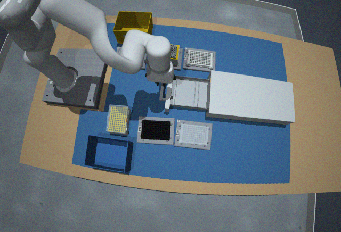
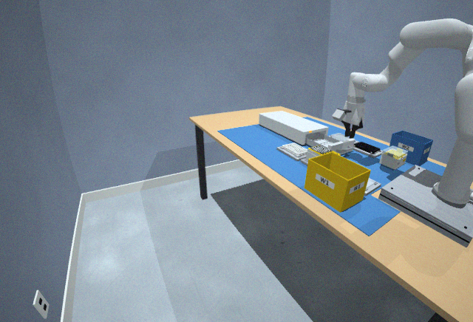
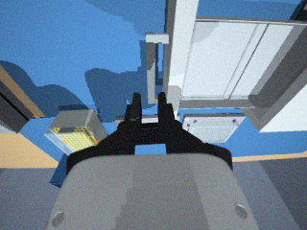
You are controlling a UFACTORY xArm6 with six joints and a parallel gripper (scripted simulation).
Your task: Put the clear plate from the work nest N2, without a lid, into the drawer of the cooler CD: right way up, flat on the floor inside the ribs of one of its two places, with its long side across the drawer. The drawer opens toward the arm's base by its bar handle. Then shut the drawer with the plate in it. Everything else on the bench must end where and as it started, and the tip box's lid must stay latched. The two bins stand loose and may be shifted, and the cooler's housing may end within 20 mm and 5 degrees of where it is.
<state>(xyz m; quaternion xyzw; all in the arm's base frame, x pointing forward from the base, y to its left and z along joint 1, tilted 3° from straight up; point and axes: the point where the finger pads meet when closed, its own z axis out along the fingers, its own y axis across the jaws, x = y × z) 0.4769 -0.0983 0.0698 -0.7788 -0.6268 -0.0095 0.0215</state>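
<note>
Now: the clear plate 12 cm ahead of my hand, 22 cm to the right of it and 11 cm below it. Round my hand: black plate (4 cm behind, 18 cm to the right, 11 cm below); then yellow tip rack (3 cm ahead, 17 cm to the left, 7 cm below); then cooler drawer (14 cm ahead, 3 cm to the right, 10 cm below).
</note>
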